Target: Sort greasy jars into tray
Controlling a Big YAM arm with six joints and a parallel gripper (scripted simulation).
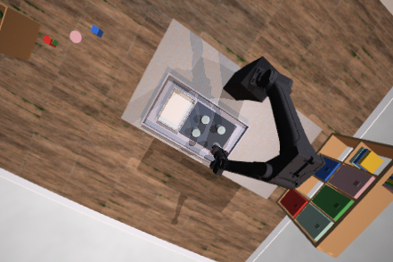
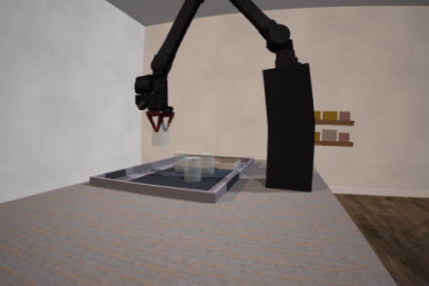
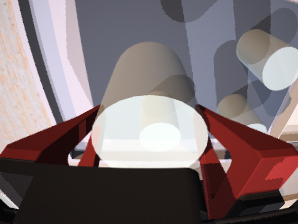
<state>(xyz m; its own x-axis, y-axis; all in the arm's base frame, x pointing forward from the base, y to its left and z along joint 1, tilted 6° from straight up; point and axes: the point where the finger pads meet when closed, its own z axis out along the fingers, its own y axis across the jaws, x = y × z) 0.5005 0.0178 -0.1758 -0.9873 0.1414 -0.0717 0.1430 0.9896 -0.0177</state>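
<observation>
Now: hand 13 cm past the pale tray, 40 cm to the left of it and 19 cm above it. The rest, counted from my hand: dark drying mat 8 cm behind, 8 cm to the right, 19 cm below.
</observation>
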